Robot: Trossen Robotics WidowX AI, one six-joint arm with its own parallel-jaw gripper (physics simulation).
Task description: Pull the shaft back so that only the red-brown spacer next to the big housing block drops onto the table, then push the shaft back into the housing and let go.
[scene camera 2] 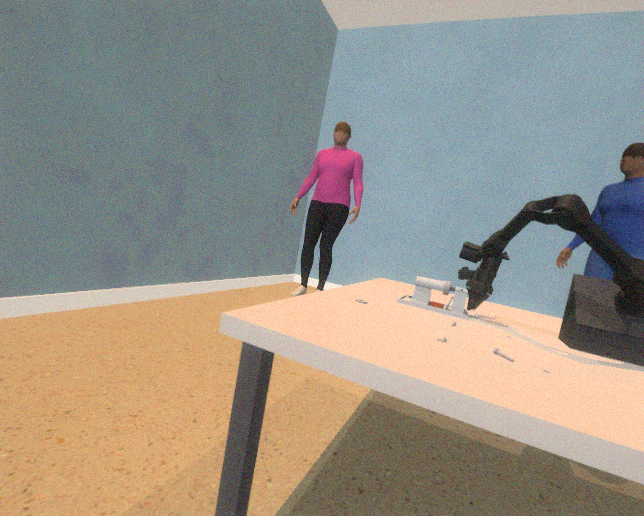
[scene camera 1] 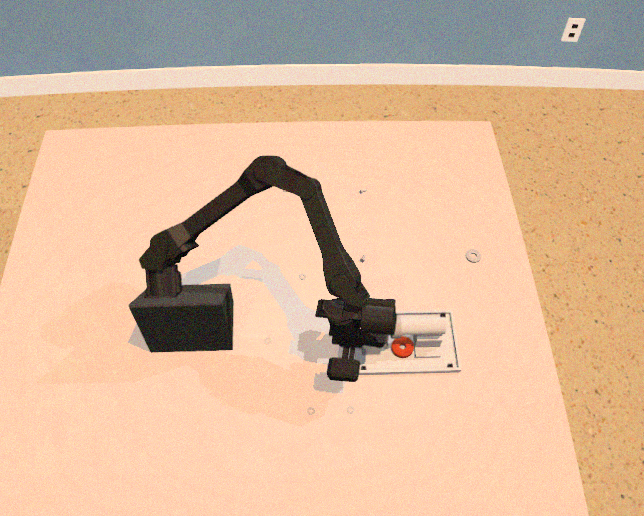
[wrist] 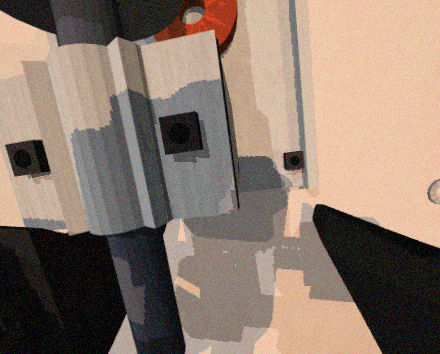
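Pixels of known places: gripper, fingertip midpoint: (scene camera 2: 470,310) (scene camera 1: 352,352) (wrist: 241,207); arm's base at its link origin: (scene camera 2: 629,305) (scene camera 1: 163,294).
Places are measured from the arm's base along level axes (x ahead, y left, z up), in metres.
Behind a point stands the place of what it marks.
Note:
A white base plate (scene camera 1: 449,342) (scene camera 2: 408,301) (wrist: 268,70) carries the big white housing (scene camera 1: 420,324) (scene camera 2: 430,284) and a small grey support block (wrist: 183,140) (scene camera 2: 458,302) @(x 0.437, y -0.018, z -0.102 m). The red-brown spacer (scene camera 1: 402,347) @(x 0.504, y -0.072, z -0.128 m) (wrist: 216,17) @(x 0.499, y -0.076, z -0.129 m) (scene camera 2: 437,305) @(x 0.501, y -0.040, z -0.132 m) lies flat on the plate, off the shaft, with its hole showing. The dark shaft (wrist: 145,281) @(x 0.400, y -0.051, z -0.060 m) runs through the support block; its far end is hidden. My gripper (scene camera 1: 351,353) @(x 0.394, y -0.076, z -0.126 m) (scene camera 2: 476,298) (wrist: 241,207) @(x 0.394, y -0.076, z -0.126 m) is open at the shaft's free end. The shaft passes between the spread fingers, close to the left one, and neither finger grips it.
The arm's dark base box (scene camera 1: 184,317) @(x 0.051, y -0.061, z 0.011 m) stands at the table's (scene camera 1: 218,461) @(x 0.113, y -0.308, z -0.145 m) left. A washer (scene camera 1: 473,256) @(x 0.706, y 0.173, z -0.140 m) and small screws lie loose, among them a bolt (scene camera 2: 503,354) @(x 0.325, y 0.382, z -0.138 m). A person in a pink top (scene camera 2: 332,205) stands by the far wall. A hand (scene camera 2: 563,258) shows at the right edge.

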